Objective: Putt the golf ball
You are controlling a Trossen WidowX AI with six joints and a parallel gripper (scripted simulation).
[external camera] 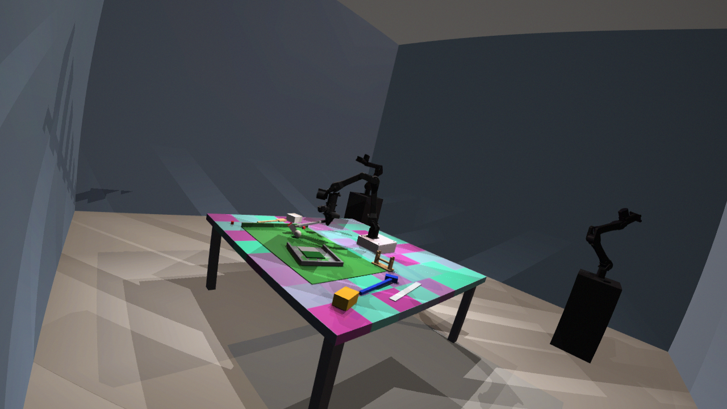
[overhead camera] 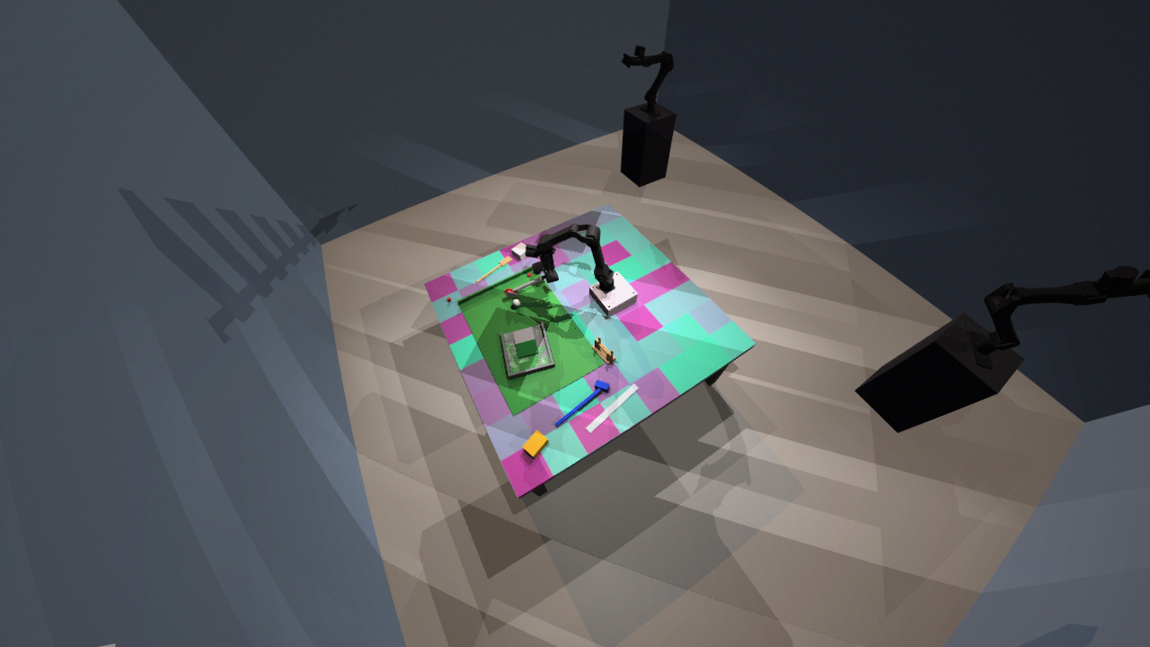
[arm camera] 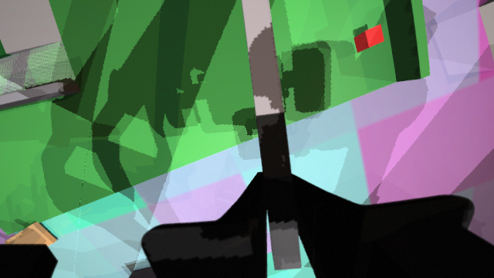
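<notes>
Right now my gripper tip is 120 mm short of the red putter and 30 mm to the left of it. From my gripper tip the other things lie so: wooden mallet: 310 mm to the right, 200 mm ahead, 70 mm below; white golf ball: 220 mm ahead, 50 mm below, 10 mm to the left; dark green rail: 260 mm ahead, 180 mm to the right, 60 mm below.
</notes>
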